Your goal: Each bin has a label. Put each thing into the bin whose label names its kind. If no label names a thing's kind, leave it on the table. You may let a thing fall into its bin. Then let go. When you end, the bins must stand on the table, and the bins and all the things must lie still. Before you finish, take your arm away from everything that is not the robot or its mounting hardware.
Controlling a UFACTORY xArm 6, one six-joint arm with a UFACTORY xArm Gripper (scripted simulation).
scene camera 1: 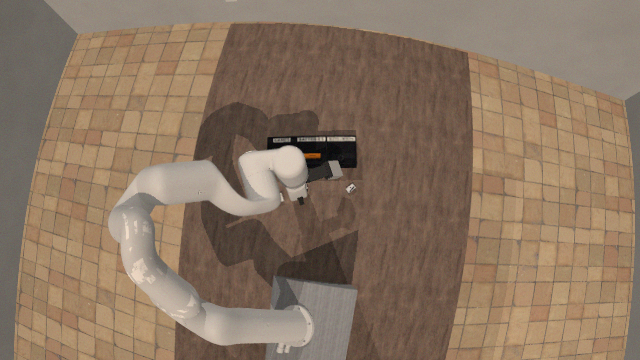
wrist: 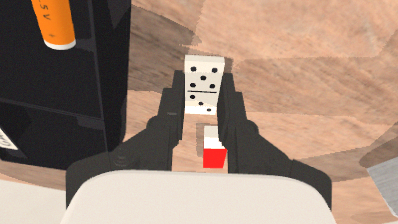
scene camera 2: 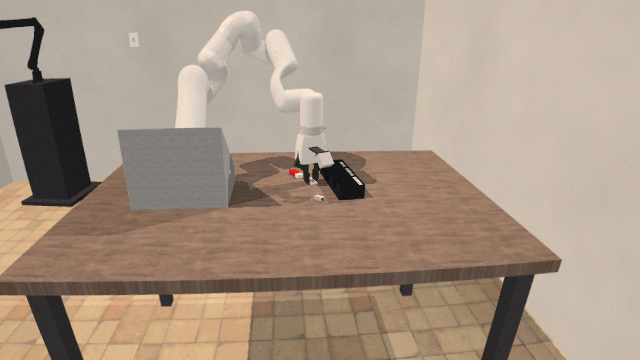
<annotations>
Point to a white domino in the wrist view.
203, 74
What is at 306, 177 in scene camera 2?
My gripper.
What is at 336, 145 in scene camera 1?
A black bin.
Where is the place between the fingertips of my gripper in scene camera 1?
298, 187
</annotations>
